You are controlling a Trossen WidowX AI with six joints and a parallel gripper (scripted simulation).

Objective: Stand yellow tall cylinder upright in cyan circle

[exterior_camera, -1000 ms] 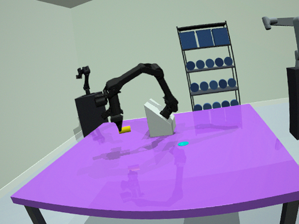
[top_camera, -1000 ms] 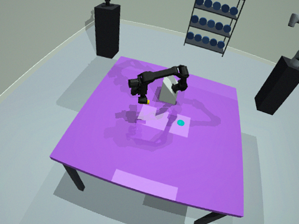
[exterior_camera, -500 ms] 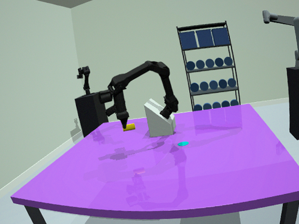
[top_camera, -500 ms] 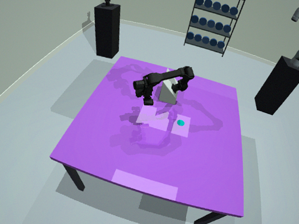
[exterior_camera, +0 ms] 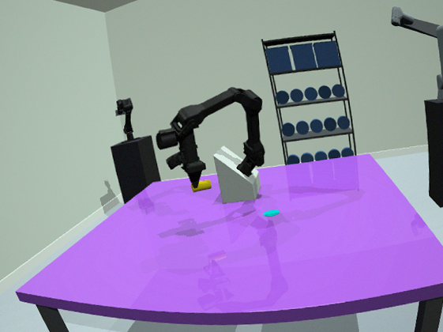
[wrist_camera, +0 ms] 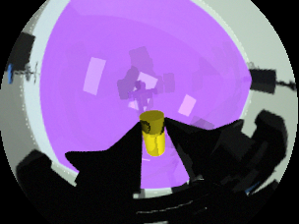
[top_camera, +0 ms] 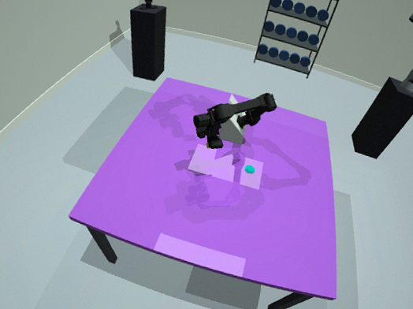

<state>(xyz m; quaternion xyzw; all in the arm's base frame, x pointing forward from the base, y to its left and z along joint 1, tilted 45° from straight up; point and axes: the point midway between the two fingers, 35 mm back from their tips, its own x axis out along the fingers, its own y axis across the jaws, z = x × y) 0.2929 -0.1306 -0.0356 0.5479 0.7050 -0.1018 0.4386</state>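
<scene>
Now: gripper tip 250 mm to the right of the cyan circle, 150 mm above it and 50 mm past it. The rest, counted from my gripper tip: yellow tall cylinder: 20 mm to the left, 10 mm behind.
</scene>
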